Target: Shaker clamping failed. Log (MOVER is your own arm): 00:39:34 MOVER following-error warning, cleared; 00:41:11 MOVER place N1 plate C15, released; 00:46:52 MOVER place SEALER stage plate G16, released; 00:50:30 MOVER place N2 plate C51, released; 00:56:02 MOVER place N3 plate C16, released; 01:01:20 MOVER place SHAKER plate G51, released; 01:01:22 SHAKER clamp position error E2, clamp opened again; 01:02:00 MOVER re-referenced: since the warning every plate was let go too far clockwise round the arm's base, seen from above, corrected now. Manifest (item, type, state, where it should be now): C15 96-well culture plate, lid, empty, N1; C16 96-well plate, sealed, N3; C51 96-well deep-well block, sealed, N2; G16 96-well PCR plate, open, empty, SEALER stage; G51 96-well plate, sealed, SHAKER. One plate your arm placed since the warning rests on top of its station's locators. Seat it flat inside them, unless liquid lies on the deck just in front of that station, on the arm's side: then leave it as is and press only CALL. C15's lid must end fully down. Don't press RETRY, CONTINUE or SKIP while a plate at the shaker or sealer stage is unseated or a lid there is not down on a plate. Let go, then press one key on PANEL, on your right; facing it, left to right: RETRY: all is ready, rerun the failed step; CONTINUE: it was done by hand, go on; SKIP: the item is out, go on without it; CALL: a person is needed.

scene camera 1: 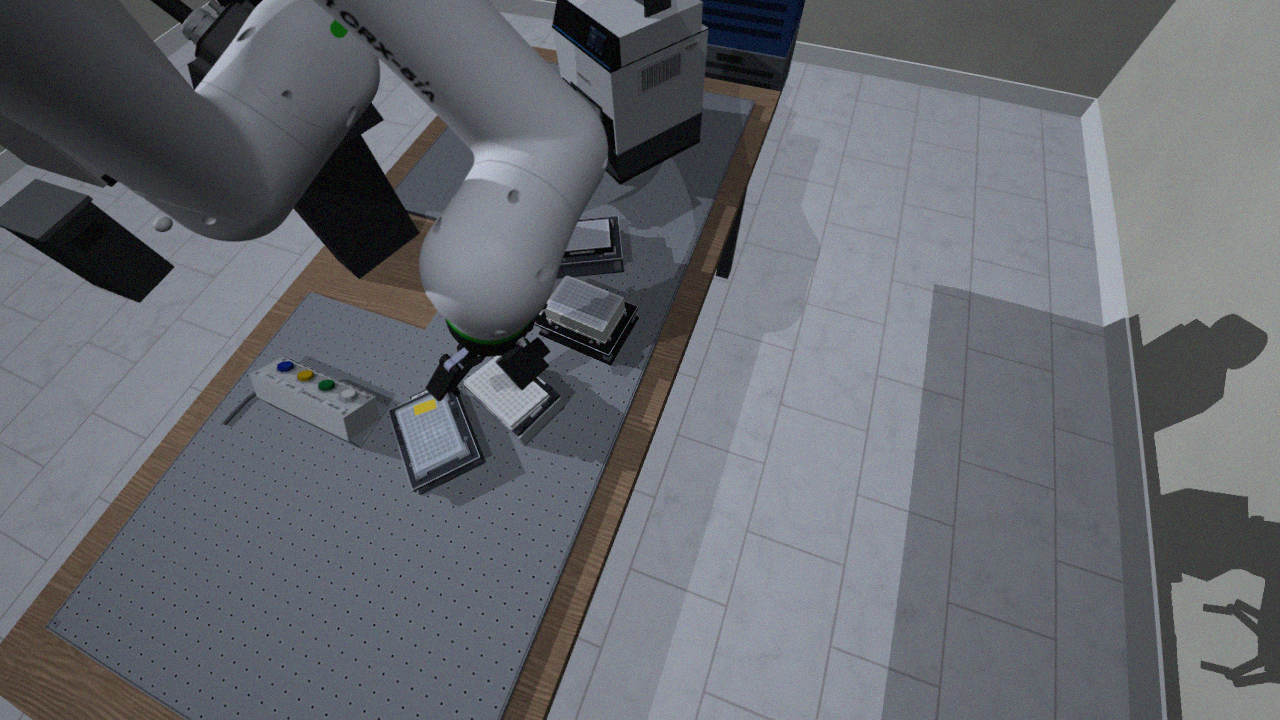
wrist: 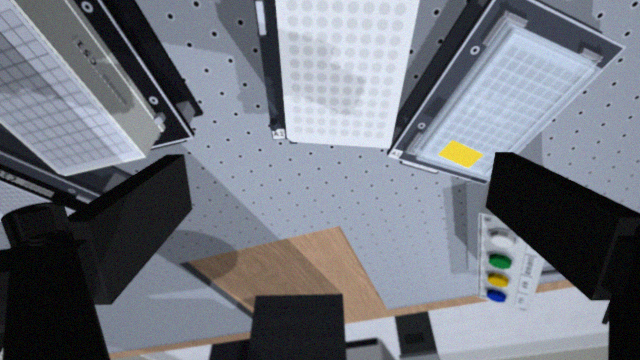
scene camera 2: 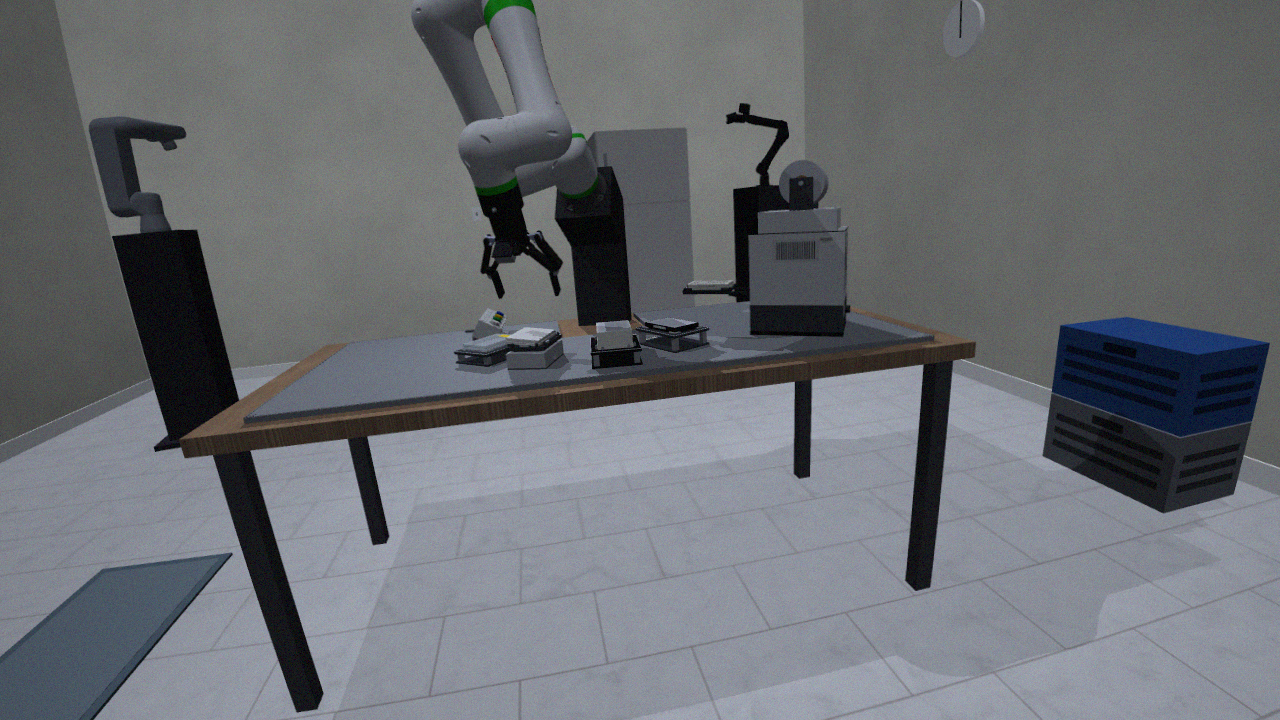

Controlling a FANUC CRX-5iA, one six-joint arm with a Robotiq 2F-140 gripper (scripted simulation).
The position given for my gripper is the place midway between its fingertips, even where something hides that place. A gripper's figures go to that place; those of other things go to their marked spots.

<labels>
My gripper (scene camera 1: pixel 489 355): 79 cm from the lens. A key panel (scene camera 1: pixel 325 410) is 98 cm from the lens. A sealer (scene camera 1: pixel 628 120): 116 cm from the lens. A shaker (scene camera 1: pixel 558 405) is 89 cm from the lens. The marked spots on the key panel and the sealer are 81 cm apart.
</labels>
